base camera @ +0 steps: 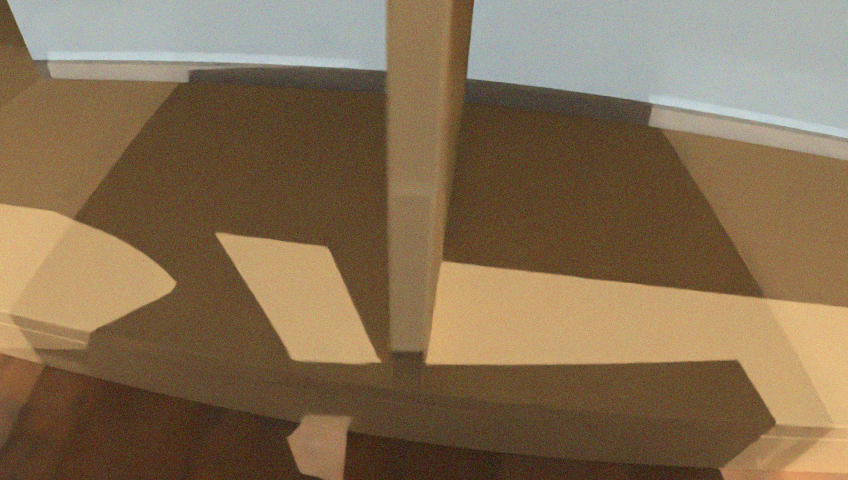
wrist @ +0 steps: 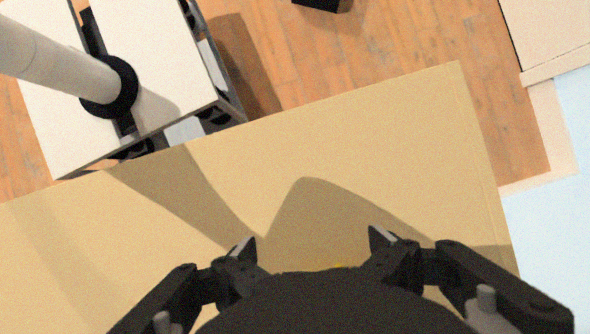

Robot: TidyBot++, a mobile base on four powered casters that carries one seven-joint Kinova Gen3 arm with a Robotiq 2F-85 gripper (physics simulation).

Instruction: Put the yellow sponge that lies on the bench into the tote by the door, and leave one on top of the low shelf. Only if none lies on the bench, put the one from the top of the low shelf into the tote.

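Places are measured from the arm's base along level axes (x ahead, y left, z up), in centimetres.
Pixels of known places: gripper, fingertip midpoint: (wrist: 312,243); arm's base at its link origin: (wrist: 104,86).
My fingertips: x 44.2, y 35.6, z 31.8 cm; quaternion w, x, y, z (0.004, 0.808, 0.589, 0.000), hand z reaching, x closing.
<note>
Ahead of a thing's pixels: the offset from my fingertips to its top centre. "spot": to the spot under its first point. Level surfaces: height alone.
My gripper (wrist: 312,243) is open, with its fingers wide apart above a broad tan top {dz -10.5 cm} (wrist: 390,130) in the wrist view. A small yellow sliver, possibly part of the yellow sponge {spot: dx +7.4, dy +0.8, dz -9.7 cm} (wrist: 339,266), shows at the edge of the dark gripper body, between and below the fingertips in the picture. The gripper body hides the rest of it. The frames do not settle whether this top is the bench or the low shelf. The tote does not show in either view.
My white base (wrist: 165,45) stands close along the top's edge. A black object {spot: dx -64.5, dy +35.4, dz -68.5 cm} (wrist: 320,4) is at the upper edge of the wrist view, a cream panel (wrist: 545,30) at upper right. In the base camera view, an upright divider {spot: dx -18.0, dy -35.2, dz -50.7 cm} (base camera: 410,237) stands on a tan board {dz -63.6 cm} (base camera: 565,321) before a pale wall (base camera: 654,47).
</note>
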